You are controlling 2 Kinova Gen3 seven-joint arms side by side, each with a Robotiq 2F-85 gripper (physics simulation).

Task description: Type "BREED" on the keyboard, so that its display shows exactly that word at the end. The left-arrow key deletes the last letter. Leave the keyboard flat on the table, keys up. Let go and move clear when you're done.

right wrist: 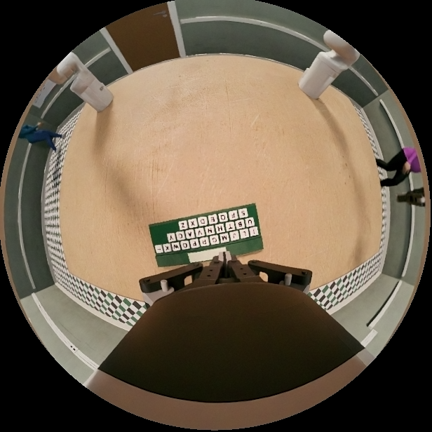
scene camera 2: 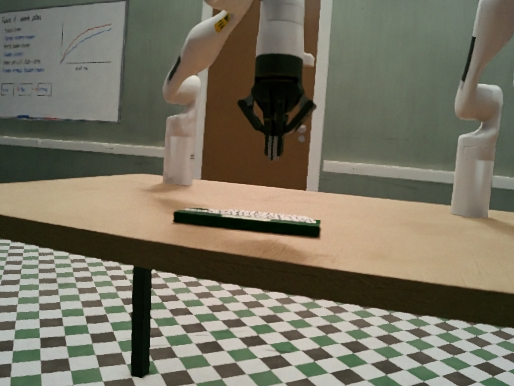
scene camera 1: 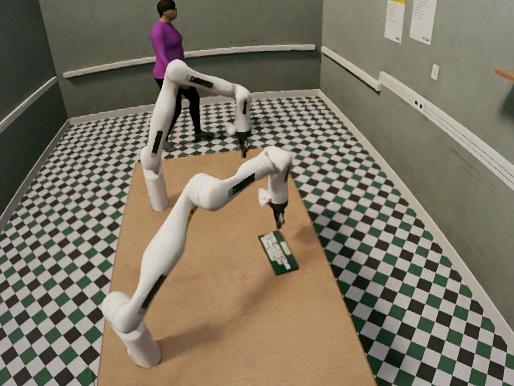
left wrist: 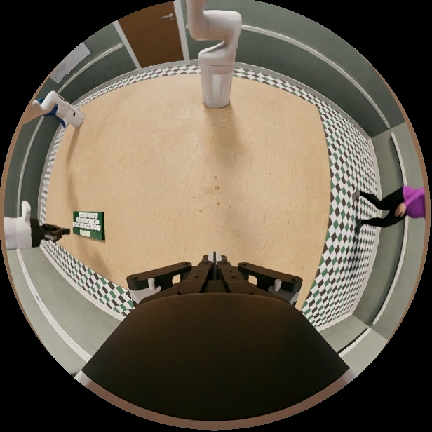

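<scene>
A green keyboard [scene camera 1: 278, 252] [scene camera 2: 247, 228] [left wrist: 89, 225] [right wrist: 160, 227] with white keys lies flat on the table, keys up. Its letters appear upside down in the right wrist view, where the left-arrow key [right wrist: 159, 249] is at the left end. The pale display [scene camera 1: 285, 247] [left wrist: 85, 233] [right wrist: 207, 256] shows no readable word. My right gripper [scene camera 1: 279, 226] [scene camera 2: 272, 157] [left wrist: 69, 230] [right wrist: 224, 258] is shut and empty, pointing down above the keyboard, apart from it. My left gripper [scene camera 1: 244, 155] [left wrist: 214, 258] is shut and empty, well away from the keyboard over the table's far end.
The wooden table [scene camera 1: 210, 280] [scene camera 2: 400, 240] [left wrist: 150, 150] [right wrist: 225, 125] carries both arm bases. A person in purple [scene camera 1: 167, 42] [left wrist: 414, 202] [right wrist: 411, 159] stands on the floor beyond the table. A person in blue [right wrist: 37, 135] shows at the left of the right wrist view.
</scene>
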